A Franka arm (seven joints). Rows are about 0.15 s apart.
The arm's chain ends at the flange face. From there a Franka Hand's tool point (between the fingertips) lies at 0.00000 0.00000 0.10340 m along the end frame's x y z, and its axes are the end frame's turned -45 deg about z.
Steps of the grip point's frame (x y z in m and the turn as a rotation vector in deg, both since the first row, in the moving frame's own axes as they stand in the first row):
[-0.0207, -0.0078, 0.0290, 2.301, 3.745, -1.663]
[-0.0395, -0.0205, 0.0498, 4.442, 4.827, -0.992]
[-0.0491, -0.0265, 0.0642, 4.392, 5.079, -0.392]
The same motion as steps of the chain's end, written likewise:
[-0.0219, 0.0169, 0.0293, 4.275, 1.021, -1.663]
[-0.0428, 0.0252, 0.0505, 6.554, 0.272, -0.992]
[-0.0543, 0.0280, 0.0649, 6.697, 0.486, -0.392]

